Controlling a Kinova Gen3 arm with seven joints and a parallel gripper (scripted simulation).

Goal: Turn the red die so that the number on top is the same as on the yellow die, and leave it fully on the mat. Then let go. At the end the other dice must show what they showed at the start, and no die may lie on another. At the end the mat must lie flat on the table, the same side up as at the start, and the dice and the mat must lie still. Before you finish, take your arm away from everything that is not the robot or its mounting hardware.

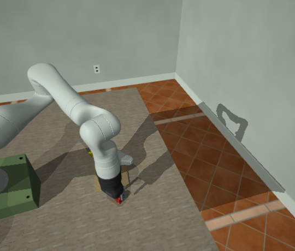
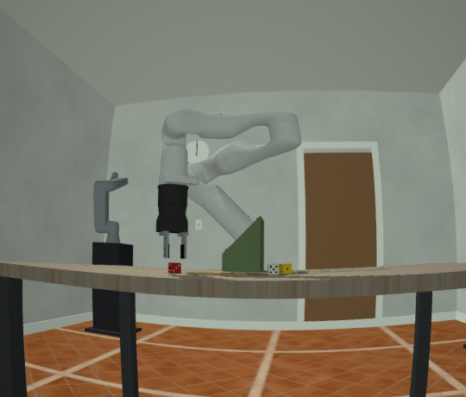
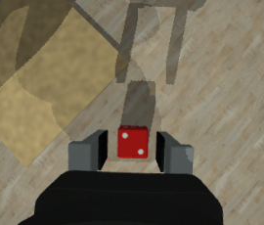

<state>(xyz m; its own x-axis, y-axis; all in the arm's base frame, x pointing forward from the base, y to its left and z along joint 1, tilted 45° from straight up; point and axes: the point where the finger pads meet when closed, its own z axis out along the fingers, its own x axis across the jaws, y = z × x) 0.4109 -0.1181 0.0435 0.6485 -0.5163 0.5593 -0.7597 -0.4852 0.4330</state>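
The red die lies 4 cm below my hand. The rest, counted from my hand: tan mat 12 cm to the left, 5 cm below, 2 cm behind; then white die 24 cm to the left, 4 cm below, 1 cm behind; then yellow die 26 cm to the left, 8 cm behind, 4 cm below.
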